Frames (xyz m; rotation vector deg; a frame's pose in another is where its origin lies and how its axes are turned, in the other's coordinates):
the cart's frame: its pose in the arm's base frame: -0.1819 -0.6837 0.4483 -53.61 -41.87 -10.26
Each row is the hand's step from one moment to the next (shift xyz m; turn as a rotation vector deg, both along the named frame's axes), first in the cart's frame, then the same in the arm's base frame.
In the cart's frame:
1: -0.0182 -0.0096 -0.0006 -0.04 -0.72 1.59
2: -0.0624 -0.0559 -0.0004 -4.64 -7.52 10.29
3: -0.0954 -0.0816 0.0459 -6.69 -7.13 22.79
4: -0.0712 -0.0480 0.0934 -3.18 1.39 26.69
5: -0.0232 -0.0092 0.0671 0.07 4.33 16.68
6: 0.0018 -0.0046 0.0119 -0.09 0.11 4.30
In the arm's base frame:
1: -0.0176 -0.0092 -0.0055 -1.13 0.81 1.05
2: -0.0713 -0.0440 -0.0028 -11.87 2.81 5.92
3: -0.1302 -0.0284 0.0106 -19.40 12.52 9.04
4: -0.1206 0.0329 0.0215 -14.93 21.25 7.06
5: -0.0545 0.0433 0.0165 -6.26 15.69 3.42
6: -0.0066 0.0069 0.0087 -2.14 3.42 1.49

